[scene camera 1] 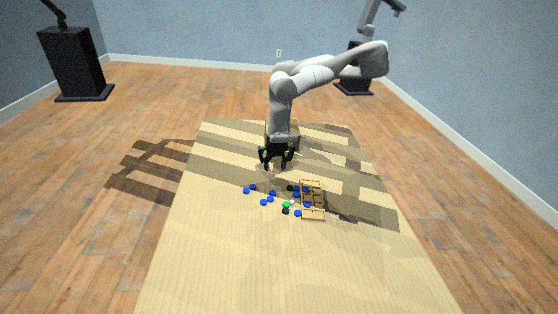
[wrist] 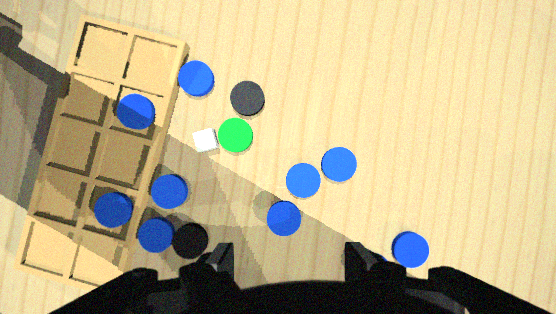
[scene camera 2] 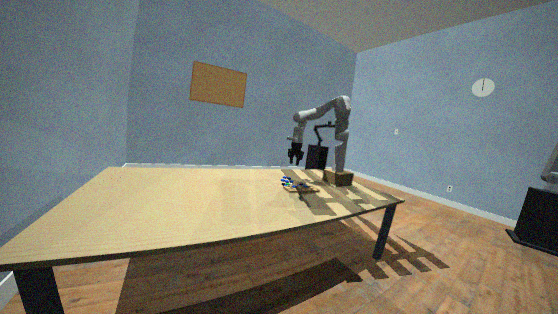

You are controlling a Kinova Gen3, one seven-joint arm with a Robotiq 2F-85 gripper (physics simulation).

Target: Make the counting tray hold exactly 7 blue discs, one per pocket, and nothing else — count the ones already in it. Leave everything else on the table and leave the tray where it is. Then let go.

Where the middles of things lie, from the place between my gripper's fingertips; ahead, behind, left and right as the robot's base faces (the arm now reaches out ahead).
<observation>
Right now the wooden counting tray [scene camera 1: 316,212] is 15 cm to the left of my hand, 12 cm below it and 6 cm ahead of it. Round my hand: green disc [wrist: 235,135] (12 cm below, 7 cm ahead, 4 cm to the left).
</observation>
